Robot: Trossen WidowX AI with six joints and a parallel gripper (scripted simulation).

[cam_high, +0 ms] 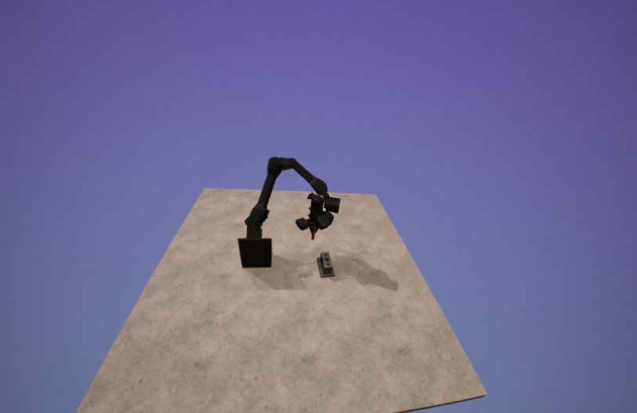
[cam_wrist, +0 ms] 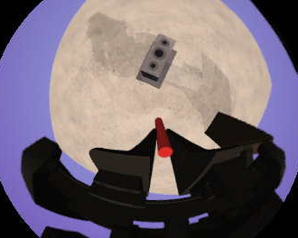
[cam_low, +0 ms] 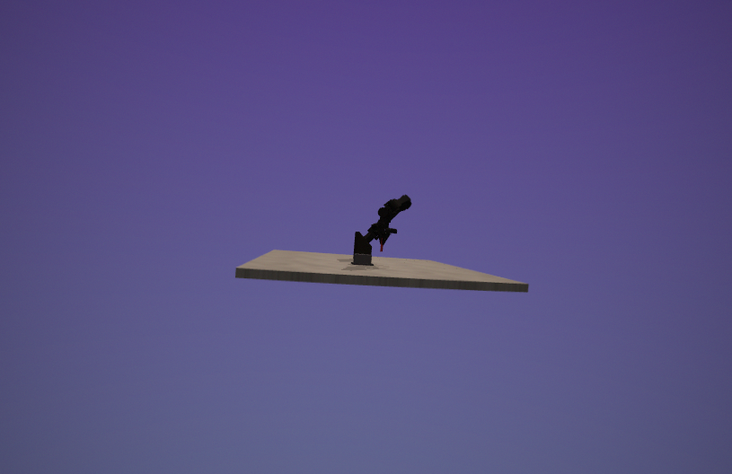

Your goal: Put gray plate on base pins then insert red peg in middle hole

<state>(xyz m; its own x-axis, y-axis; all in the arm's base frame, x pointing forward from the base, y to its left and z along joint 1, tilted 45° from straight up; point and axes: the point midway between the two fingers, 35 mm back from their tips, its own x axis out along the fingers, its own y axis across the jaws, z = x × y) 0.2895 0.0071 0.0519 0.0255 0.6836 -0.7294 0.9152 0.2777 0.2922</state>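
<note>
Now: the gray plate 50 mm ahead of my gripper tip, 120 mm to the right of it and 70 mm below it. Round my gripper tip: red peg: right at my gripper tip.
</note>
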